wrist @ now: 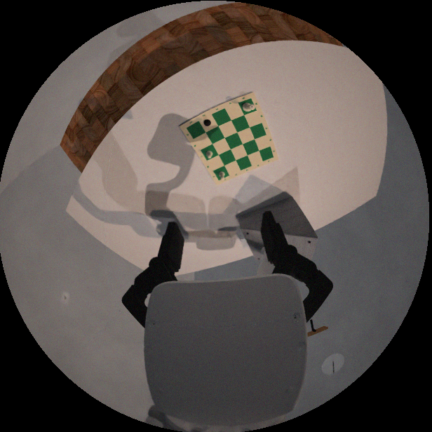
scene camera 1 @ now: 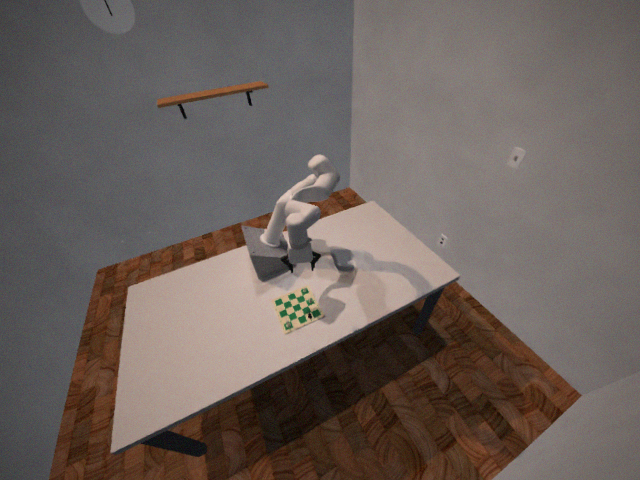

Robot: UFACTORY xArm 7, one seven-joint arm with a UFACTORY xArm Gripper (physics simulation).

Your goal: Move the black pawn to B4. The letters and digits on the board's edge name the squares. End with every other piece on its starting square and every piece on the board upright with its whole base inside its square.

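Frame: origin at the arm's base, x ahead, y left, z up, level; centimetres.
Where they show: gripper, fingertip midpoint: [scene camera 1: 302,269]; arm's base at its link origin: [scene camera 1: 270,240].
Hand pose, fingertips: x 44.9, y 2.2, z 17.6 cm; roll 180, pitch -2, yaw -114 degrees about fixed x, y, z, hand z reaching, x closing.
Each offset is from my fingertips to the top centre of the thing. Level surfaces: height alone.
The black pawn {dz -26.6, dx +6.6, dy -2.5 cm} [scene camera 1: 309,315] [wrist: 207,122] stands upright on a cream square in the board's row farthest from the robot base, beside a green corner square. The green and cream board {dz -29.7, dx -1.6, dy -5.9 cm} [scene camera 1: 295,306] [wrist: 245,135] lies on the table; its edge letters and digits are too small to read. A pale piece {dz -24.4, dx +5.4, dy -13.9 cm} [scene camera 1: 287,324] [wrist: 248,106] stands on the other far corner square. Two more pale pieces, one {dz -26.6, dx -1.3, dy +1.9 cm} [scene camera 1: 310,301] [wrist: 209,154] mid-side and one {dz -26.6, dx -8.9, dy +2.3 cm} [scene camera 1: 304,290] [wrist: 221,174] at a near corner, stand along one side. My gripper [scene camera 1: 302,270] [wrist: 220,226] is open and empty, above the table between the base and the board.
The white table {dz -30.4 cm} [scene camera 1: 196,335] [wrist: 330,100] reaches out around the board. The grey base plate [scene camera 1: 266,260] [wrist: 285,215] of the arm is at the table's back edge, close to the gripper. Arm shadows fall beside the board. A wooden wall shelf [scene camera 1: 211,94] is far behind.
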